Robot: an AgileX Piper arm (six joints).
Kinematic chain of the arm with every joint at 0, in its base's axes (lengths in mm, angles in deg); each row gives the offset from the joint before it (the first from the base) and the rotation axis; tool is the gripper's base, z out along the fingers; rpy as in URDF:
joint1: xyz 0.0 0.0 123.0 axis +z
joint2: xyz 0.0 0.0 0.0 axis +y
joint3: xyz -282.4 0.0 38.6 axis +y
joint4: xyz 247.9 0.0 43.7 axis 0.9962 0 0.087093
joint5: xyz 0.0 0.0 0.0 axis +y
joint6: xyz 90.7 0.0 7.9 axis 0.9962 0 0.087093
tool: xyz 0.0 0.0 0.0 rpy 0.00 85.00 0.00
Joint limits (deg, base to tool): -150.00..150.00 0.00..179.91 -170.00..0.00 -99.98..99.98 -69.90..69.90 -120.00..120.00
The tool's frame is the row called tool.
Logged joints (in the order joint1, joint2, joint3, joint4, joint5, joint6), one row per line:
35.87 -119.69 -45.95 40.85 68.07 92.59
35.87 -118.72 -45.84 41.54 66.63 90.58
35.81 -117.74 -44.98 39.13 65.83 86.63
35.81 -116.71 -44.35 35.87 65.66 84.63
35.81 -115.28 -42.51 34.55 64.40 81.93
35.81 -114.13 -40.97 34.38 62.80 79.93
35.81 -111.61 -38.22 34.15 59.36 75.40
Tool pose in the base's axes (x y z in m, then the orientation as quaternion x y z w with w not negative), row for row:
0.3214 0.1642 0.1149 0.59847 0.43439 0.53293 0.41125
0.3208 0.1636 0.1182 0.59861 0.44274 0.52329 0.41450
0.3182 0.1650 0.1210 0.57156 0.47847 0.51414 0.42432
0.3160 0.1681 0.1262 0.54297 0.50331 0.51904 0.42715
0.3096 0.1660 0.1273 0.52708 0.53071 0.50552 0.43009
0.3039 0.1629 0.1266 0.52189 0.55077 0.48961 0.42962
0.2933 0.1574 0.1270 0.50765 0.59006 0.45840 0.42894
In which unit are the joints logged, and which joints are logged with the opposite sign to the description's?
The joints are logged in degrees. Opposite sign: joint2, joint5.
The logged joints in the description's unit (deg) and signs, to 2 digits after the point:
35.87 119.69 -45.95 40.85 -68.07 92.59
35.87 118.72 -45.84 41.54 -66.63 90.58
35.81 117.74 -44.98 39.13 -65.83 86.63
35.81 116.71 -44.35 35.87 -65.66 84.63
35.81 115.28 -42.51 34.55 -64.40 81.93
35.81 114.13 -40.97 34.38 -62.80 79.93
35.81 111.61 -38.22 34.15 -59.36 75.40

